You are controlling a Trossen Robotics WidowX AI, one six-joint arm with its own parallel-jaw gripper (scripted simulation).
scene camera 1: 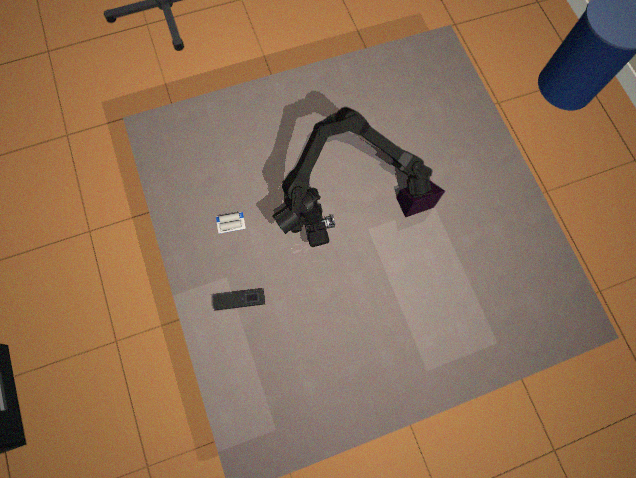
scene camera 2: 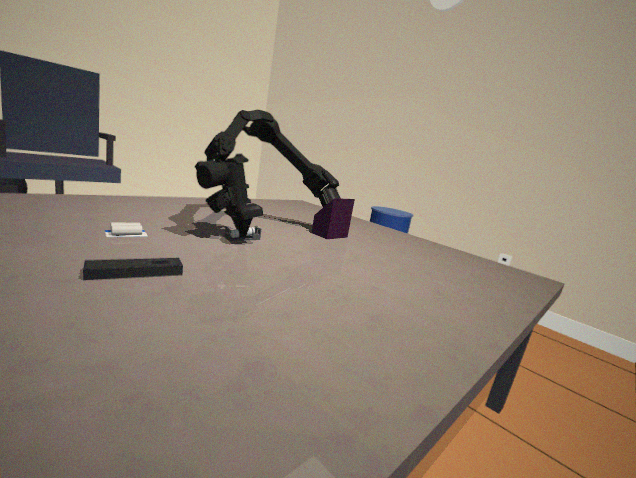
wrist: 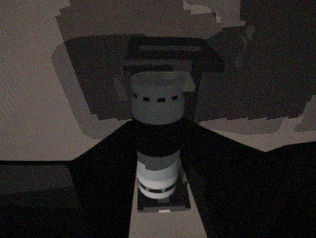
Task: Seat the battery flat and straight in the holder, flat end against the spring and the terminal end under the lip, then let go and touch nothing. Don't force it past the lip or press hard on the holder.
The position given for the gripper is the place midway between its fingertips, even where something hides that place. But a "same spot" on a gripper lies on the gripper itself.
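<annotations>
Gripper visible in the wrist view [156, 127], in scene camera 1 and in scene camera 2. For the gripper, [scene camera 1: 318, 235] and [scene camera 2: 249, 205] are the same spot. For a black bar-shaped object, [scene camera 1: 256, 297] and [scene camera 2: 168, 262] are likewise the same spot.
</annotations>
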